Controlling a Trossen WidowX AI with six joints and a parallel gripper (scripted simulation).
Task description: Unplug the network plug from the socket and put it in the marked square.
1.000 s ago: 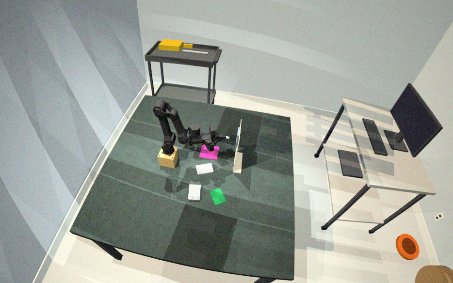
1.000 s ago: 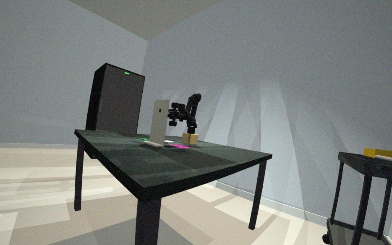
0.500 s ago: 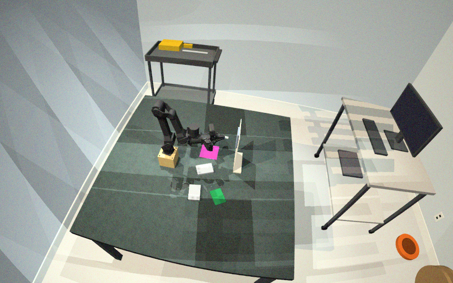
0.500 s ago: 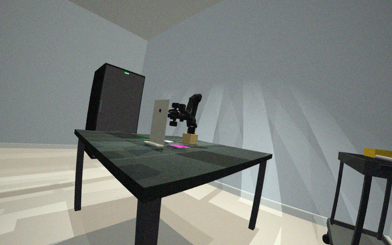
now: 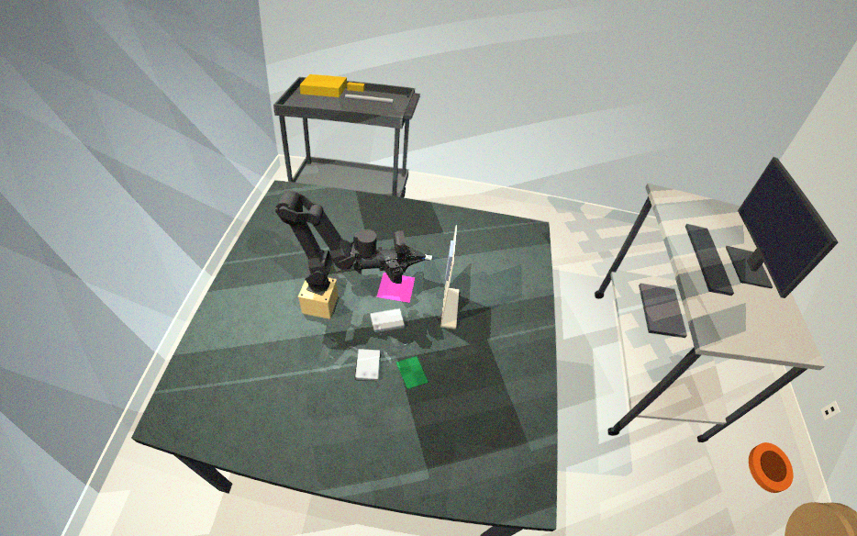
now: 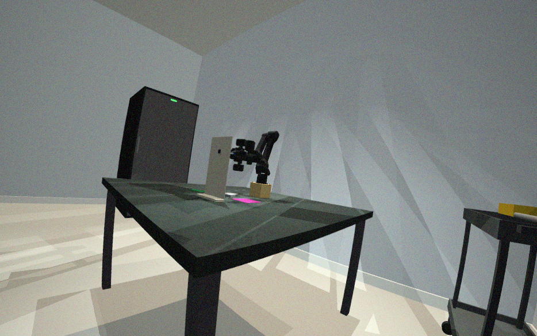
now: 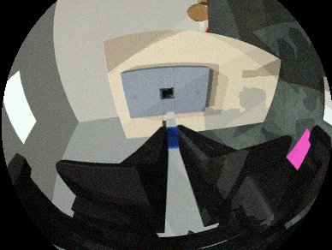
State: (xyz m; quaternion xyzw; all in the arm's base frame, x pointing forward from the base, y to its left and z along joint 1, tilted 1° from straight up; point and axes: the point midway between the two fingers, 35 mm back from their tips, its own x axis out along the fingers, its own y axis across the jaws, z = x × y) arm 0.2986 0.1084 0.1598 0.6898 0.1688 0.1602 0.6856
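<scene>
My gripper tip is now 110 mm past the magenta marked square, 40 mm to the right of it and 250 mm above it. Round my gripper tip: green patch: 60 mm ahead, 270 mm to the right, 250 mm below; beige panel: 90 mm ahead, 20 mm to the left, 100 mm below; network plug: 10 mm ahead.
</scene>
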